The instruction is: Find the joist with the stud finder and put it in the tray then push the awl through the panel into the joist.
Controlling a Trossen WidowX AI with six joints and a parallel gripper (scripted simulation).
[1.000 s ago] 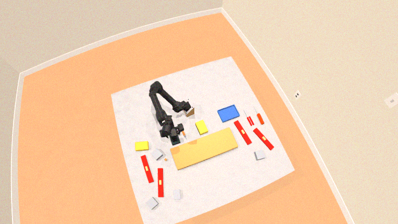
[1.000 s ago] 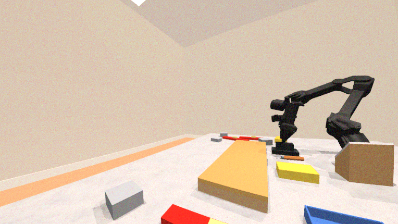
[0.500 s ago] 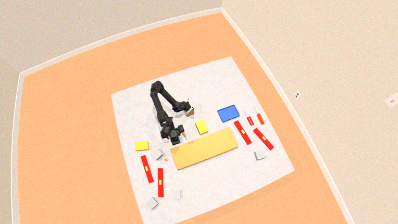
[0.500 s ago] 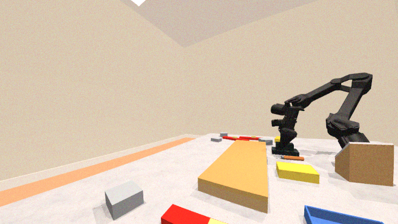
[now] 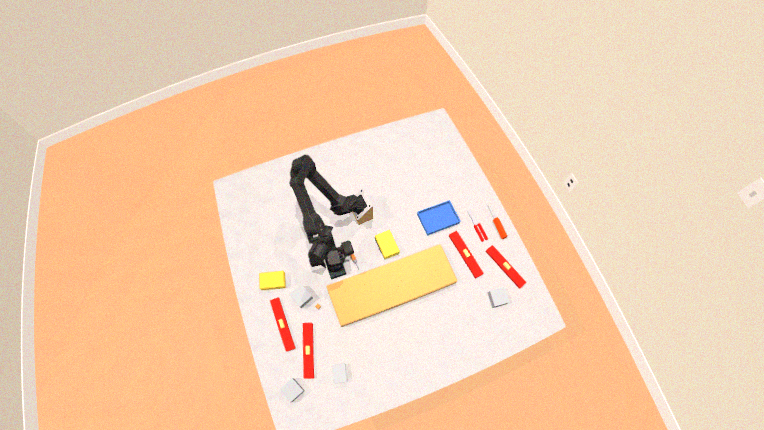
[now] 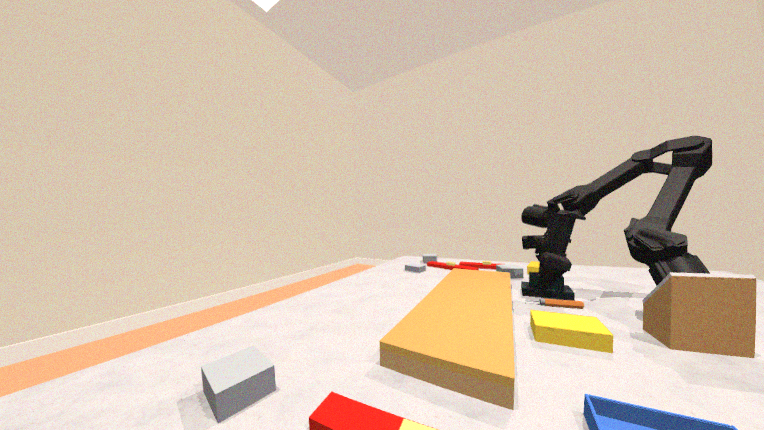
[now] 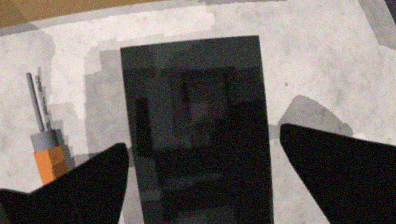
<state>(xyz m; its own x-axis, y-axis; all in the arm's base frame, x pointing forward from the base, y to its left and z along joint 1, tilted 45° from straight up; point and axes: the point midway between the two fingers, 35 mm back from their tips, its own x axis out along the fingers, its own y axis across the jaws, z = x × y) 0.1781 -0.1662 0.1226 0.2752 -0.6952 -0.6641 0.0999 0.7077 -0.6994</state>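
Now: gripper tip 9 cm to the right of the awl and 2 cm above it. Round my gripper tip: stud finder 1 cm ahead, 2 cm above; then indicator square 2 cm ahead, 3 cm above; then small orange cube 14 cm ahead, 14 cm to the right, 2 cm below.
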